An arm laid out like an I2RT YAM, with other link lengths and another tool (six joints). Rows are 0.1 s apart.
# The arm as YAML. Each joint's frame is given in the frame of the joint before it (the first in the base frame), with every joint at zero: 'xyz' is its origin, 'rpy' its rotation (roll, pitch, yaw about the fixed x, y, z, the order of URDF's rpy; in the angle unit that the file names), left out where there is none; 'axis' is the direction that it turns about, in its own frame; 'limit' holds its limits. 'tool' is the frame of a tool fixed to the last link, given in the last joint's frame.
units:
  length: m
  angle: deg
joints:
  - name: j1
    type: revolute
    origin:
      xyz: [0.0, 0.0, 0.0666]
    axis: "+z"
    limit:
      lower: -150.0
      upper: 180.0
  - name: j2
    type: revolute
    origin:
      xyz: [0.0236, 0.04, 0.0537]
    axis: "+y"
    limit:
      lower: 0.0
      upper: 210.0
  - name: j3
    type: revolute
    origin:
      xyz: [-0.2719, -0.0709, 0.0]
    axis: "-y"
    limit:
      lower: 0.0
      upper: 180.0
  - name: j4
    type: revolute
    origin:
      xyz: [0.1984, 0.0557, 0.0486]
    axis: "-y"
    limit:
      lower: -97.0
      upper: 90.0
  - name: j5
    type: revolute
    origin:
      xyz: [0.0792, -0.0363, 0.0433]
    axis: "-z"
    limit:
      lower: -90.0
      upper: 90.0
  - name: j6
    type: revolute
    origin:
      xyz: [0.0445, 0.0, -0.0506]
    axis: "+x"
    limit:
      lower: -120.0
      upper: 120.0
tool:
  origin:
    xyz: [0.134, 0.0, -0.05]
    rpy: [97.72, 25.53, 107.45]
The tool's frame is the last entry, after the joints.
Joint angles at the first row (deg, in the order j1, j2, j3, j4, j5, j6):
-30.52, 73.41, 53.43, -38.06, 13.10, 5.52
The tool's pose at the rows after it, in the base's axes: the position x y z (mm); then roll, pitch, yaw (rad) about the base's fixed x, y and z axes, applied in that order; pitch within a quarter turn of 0, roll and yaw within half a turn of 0:
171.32, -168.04, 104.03, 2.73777, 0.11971, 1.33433
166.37, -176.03, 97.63, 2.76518, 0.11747, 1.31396
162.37, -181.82, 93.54, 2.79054, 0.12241, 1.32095
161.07, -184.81, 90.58, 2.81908, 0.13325, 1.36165
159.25, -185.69, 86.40, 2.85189, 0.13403, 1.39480
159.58, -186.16, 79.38, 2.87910, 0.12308, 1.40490
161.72, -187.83, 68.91, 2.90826, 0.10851, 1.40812
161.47, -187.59, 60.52, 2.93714, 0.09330, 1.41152
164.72, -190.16, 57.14, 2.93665, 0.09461, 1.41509
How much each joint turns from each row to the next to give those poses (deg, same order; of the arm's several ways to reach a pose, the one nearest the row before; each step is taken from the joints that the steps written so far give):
-2.56, 2.47, 0.00, 0.15, -0.02, -0.09
-2.10, 1.99, 0.00, 0.68, 0.00, -0.87
-1.35, 1.31, 0.00, 0.48, -0.04, -1.82
-0.20, 1.02, 0.00, 0.39, 0.02, -2.69
-0.02, 1.21, 0.00, -0.02, 0.02, -1.92
0.02, 1.99, 0.00, 0.41, -0.02, -0.39
0.00, 3.01, 0.00, 1.16, 0.02, 0.00
0.00, 2.27, 0.00, 0.42, -0.02, -0.02
0.00, 1.08, 0.00, 1.18, -0.02, -0.22

